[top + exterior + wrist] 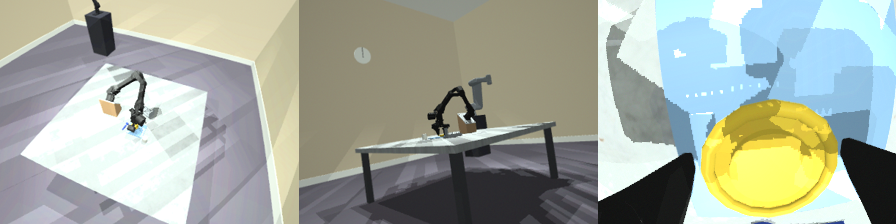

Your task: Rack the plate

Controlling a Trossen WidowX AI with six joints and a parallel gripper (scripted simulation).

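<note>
Right now my gripper tip is 20 mm short of the light blue mat, 10 mm to the left of it and 10 mm above it. From my gripper tip the other things lie so: white cup 130 mm ahead, 80 mm to the right, 10 mm above; yellow plate right at my gripper tip; blue spoon 80 mm behind, 20 mm to the right, 10 mm below.
</note>
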